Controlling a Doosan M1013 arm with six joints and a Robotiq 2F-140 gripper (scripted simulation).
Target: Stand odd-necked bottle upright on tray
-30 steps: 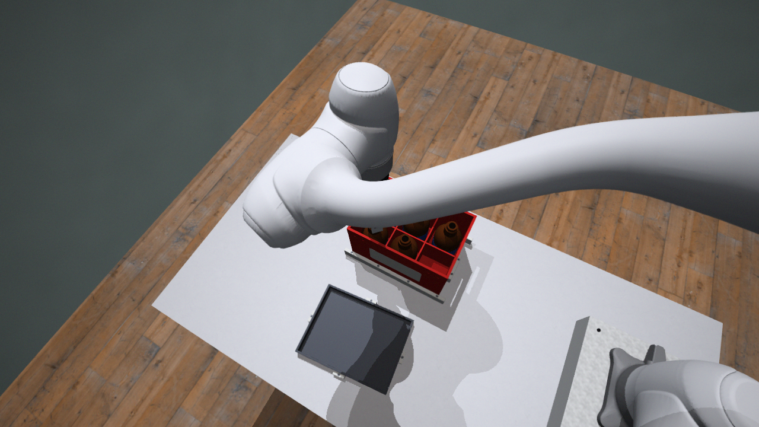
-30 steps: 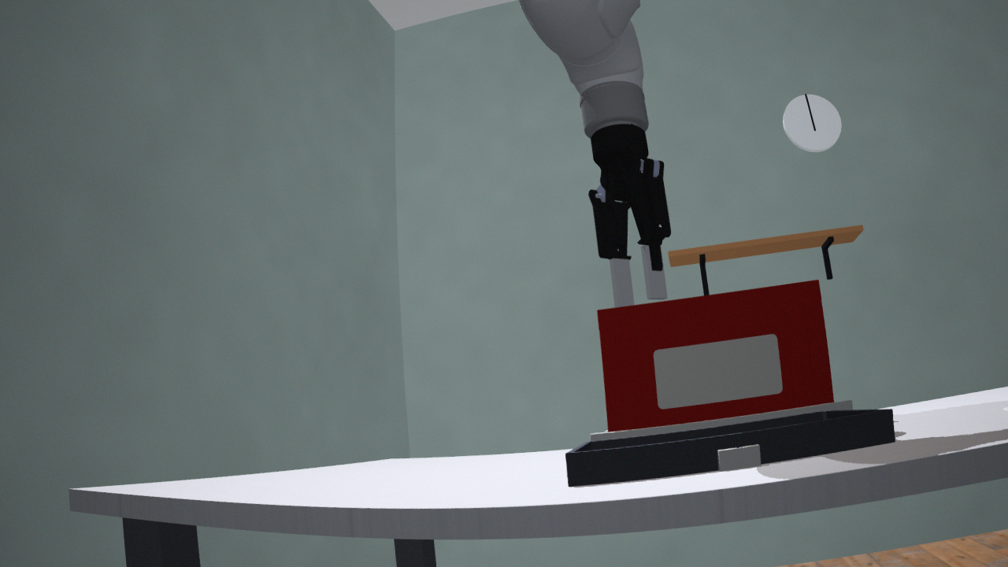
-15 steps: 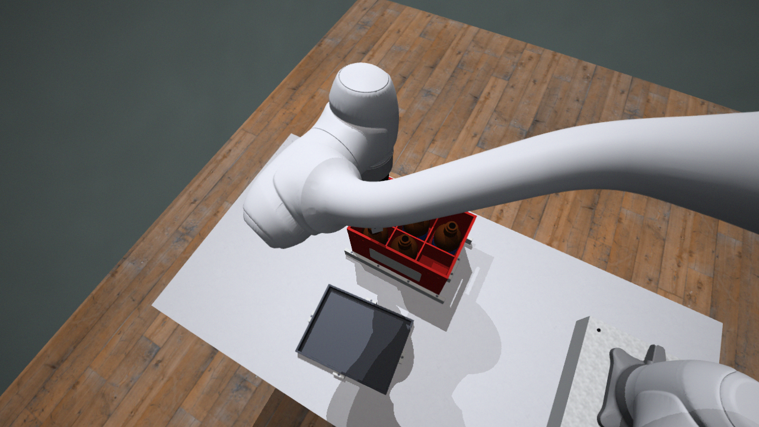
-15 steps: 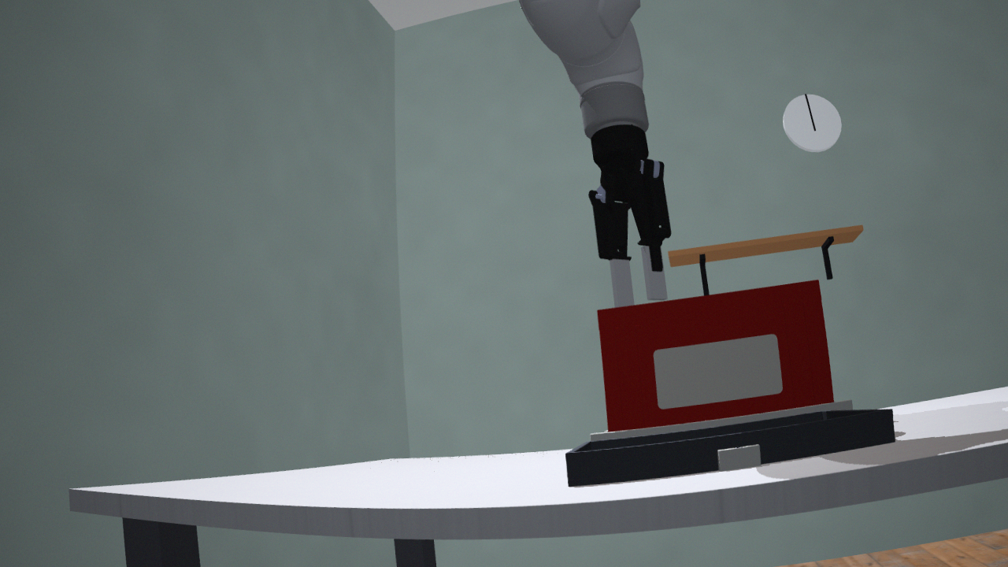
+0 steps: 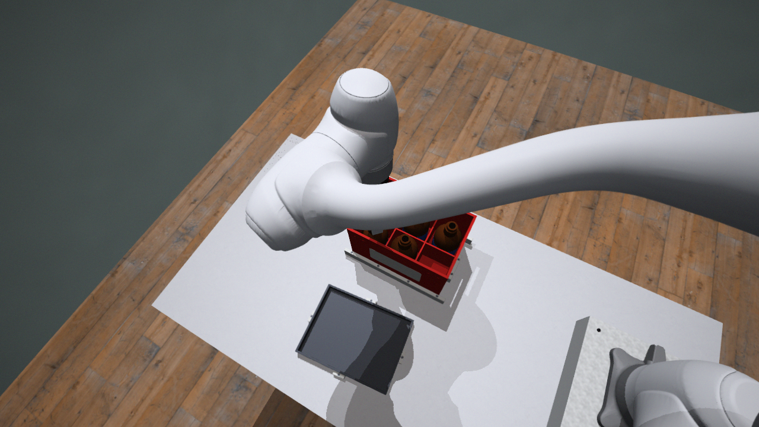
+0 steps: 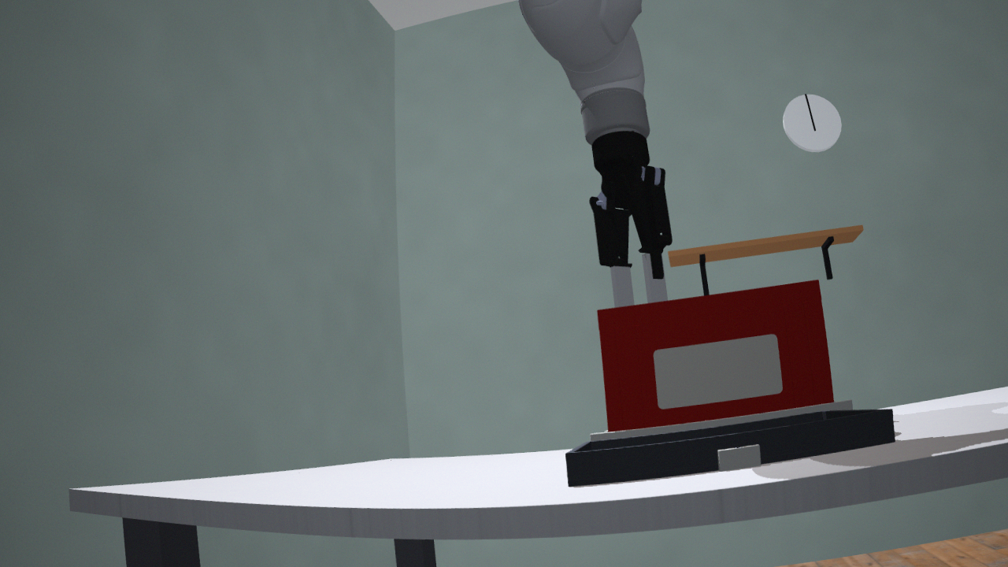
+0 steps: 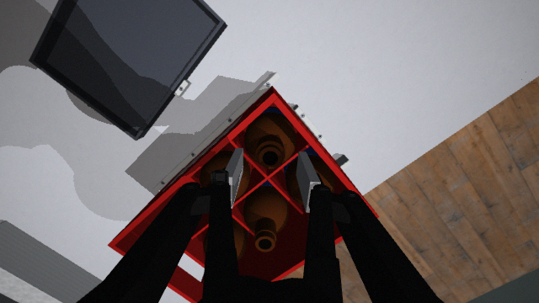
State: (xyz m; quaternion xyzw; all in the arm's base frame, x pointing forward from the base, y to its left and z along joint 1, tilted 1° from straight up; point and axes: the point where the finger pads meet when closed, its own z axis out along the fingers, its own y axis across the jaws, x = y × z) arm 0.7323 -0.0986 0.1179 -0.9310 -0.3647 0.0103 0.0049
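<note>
Right now my hand is 120 mm above the crate, 90 mm past it and 40 mm to the left of it. The rest, counted from my hand: dark tray: 250 mm to the left, 190 mm below, 70 mm behind.
</note>
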